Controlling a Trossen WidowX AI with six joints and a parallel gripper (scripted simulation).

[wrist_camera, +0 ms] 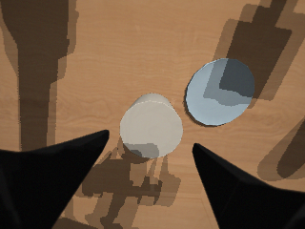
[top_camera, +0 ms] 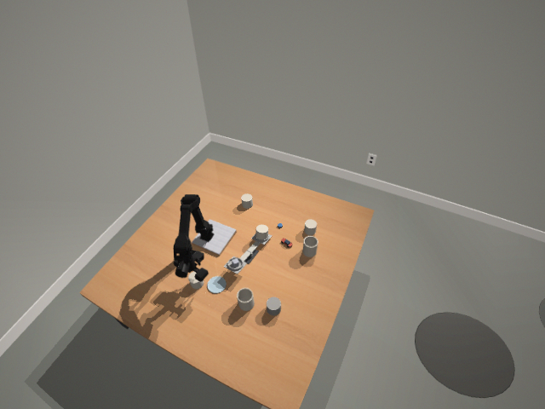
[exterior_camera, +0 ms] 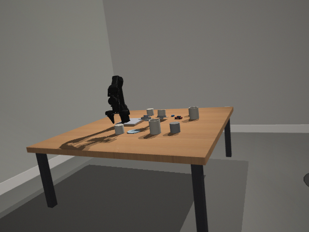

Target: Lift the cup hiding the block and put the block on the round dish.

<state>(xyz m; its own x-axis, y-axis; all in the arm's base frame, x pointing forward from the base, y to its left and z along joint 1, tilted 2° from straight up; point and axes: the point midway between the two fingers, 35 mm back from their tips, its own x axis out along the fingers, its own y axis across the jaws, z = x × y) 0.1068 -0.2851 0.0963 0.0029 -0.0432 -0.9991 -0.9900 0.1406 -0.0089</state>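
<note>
Now: gripper tip 16 cm to the right of the grey block, 16 cm short of it and 1 cm below it. The rest, counted from my gripper tip: balance (28 cm to the left, 18 cm ahead, 5 cm below); then round dish (10 cm ahead, 7 cm below, 4 cm to the left); then red toy car (44 cm to the left, 34 cm ahead, 6 cm below).
</note>
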